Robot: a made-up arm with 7 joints. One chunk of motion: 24 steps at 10 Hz.
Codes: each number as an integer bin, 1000 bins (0 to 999) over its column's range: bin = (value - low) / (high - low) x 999, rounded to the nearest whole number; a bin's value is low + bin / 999 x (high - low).
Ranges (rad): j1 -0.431..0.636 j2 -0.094..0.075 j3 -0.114..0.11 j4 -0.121..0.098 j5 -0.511..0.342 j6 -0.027..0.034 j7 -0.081..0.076
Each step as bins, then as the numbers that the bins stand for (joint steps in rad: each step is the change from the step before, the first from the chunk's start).
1 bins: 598 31 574 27 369 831 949
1 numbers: 0.20770 -0.08876 0.01470 -0.11508 -0.19593 0.02374 0.06814
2 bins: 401 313 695 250 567 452 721
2 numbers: -0.00270 -0.04105 0.04184 -0.06620 -0.02686 0.00060 0.03231
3 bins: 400 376 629 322 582 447 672
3 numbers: -0.00377 -0.03039 0.02704 -0.05041 -0.01406 0.00029 0.02461
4 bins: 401 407 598 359 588 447 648
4 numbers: -0.00270 -0.02515 0.02009 -0.04230 -0.00893 0.00029 0.02084
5 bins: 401 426 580 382 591 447 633
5 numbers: -0.00270 -0.02193 0.01605 -0.03726 -0.00637 0.00029 0.01848
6 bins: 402 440 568 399 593 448 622
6 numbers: -0.00164 -0.01957 0.01336 -0.03353 -0.00466 0.00036 0.01675
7 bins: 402 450 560 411 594 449 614
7 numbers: -0.00164 -0.01787 0.01157 -0.03090 -0.00381 0.00042 0.01549
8 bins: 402 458 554 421 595 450 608
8 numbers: -0.00164 -0.01652 0.01022 -0.02871 -0.00296 0.00048 0.01455
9 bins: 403 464 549 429 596 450 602
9 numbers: -0.00057 -0.01551 0.00910 -0.02695 -0.00210 0.00048 0.01361
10 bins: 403 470 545 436 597 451 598
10 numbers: -0.00057 -0.01449 0.00820 -0.02542 -0.00125 0.00054 0.01298
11 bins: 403 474 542 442 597 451 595
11 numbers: -0.00057 -0.01381 0.00753 -0.02411 -0.00125 0.00054 0.01251
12 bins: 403 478 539 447 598 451 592
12 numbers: -0.00057 -0.01314 0.00686 -0.02301 -0.00040 0.00054 0.01204
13 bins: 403 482 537 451 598 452 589
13 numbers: -0.00057 -0.01246 0.00641 -0.02213 -0.00040 0.00060 0.01157
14 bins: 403 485 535 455 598 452 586
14 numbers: -0.00057 -0.01195 0.00596 -0.02126 -0.00040 0.00060 0.01109
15 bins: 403 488 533 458 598 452 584
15 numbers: -0.00057 -0.01145 0.00551 -0.02060 -0.00040 0.00060 0.01078
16 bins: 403 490 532 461 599 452 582
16 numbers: -0.00057 -0.01111 0.00529 -0.01994 0.00046 0.00060 0.01047
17 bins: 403 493 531 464 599 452 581
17 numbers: -0.00057 -0.01060 0.00506 -0.01928 0.00046 0.00060 0.01031
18 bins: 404 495 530 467 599 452 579
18 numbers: 0.00050 -0.01026 0.00484 -0.01862 0.00046 0.00060 0.00999
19 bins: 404 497 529 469 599 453 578
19 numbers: 0.00050 -0.00992 0.00461 -0.01819 0.00046 0.00066 0.00984
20 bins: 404 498 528 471 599 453 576
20 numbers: 0.00050 -0.00975 0.00439 -0.01775 0.00046 0.00066 0.00952
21 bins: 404 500 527 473 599 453 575
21 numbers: 0.00050 -0.00942 0.00417 -0.01731 0.00046 0.00066 0.00937
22 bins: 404 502 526 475 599 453 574
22 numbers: 0.00050 -0.00908 0.00394 -0.01687 0.00046 0.00066 0.00921
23 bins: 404 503 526 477 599 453 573
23 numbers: 0.00050 -0.00891 0.00394 -0.01643 0.00046 0.00066 0.00905
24 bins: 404 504 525 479 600 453 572
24 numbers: 0.00050 -0.00874 0.00372 -0.01599 0.00131 0.00066 0.00889
